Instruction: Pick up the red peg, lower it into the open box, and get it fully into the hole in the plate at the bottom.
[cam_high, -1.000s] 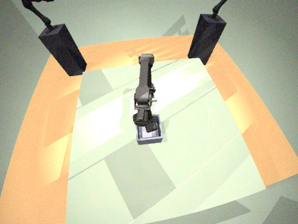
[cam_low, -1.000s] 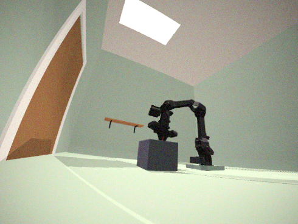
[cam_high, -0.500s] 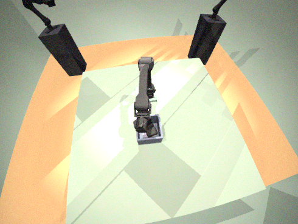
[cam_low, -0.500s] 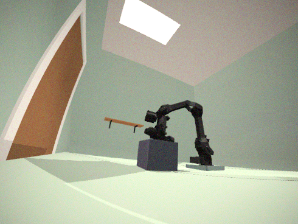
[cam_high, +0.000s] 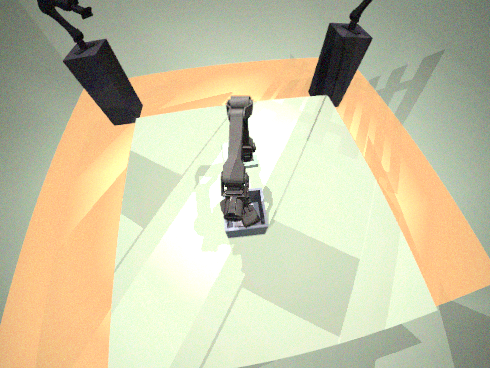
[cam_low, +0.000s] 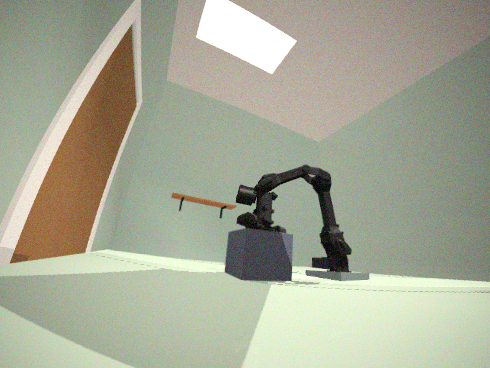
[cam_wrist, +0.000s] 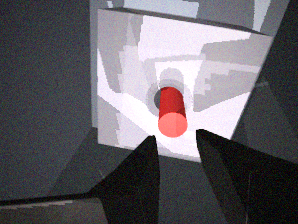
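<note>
Right now the red peg is 30 mm below my gripper tip, 10 mm to the right of it and 10 mm ahead of it. Round my gripper tip: pale plate: 30 mm below, 10 mm to the right, 10 mm ahead.
</note>
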